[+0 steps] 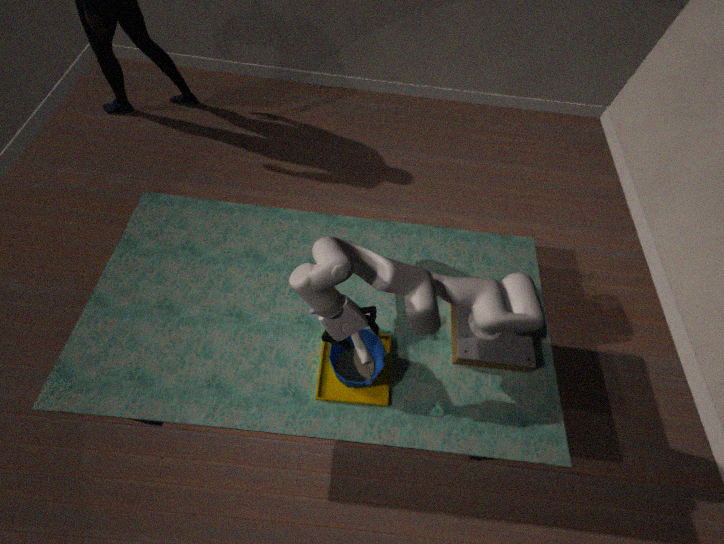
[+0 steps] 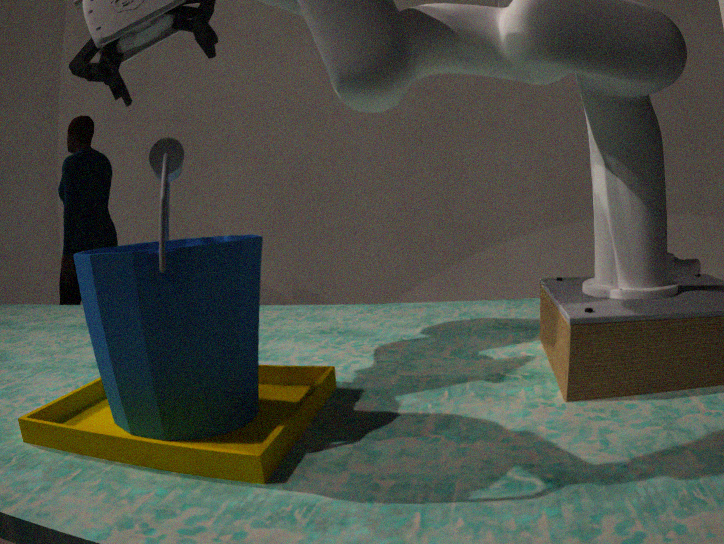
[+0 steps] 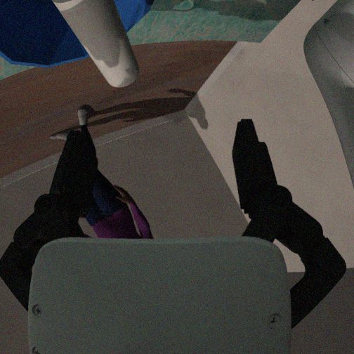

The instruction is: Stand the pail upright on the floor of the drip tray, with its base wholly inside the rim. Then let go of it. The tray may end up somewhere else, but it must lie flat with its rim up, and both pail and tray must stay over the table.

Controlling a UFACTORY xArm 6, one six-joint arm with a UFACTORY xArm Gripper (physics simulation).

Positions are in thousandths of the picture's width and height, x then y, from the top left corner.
Labels:
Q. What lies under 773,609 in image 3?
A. My gripper.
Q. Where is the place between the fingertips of my gripper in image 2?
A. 233,133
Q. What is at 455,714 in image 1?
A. A yellow drip tray.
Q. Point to a yellow drip tray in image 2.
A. At 400,731

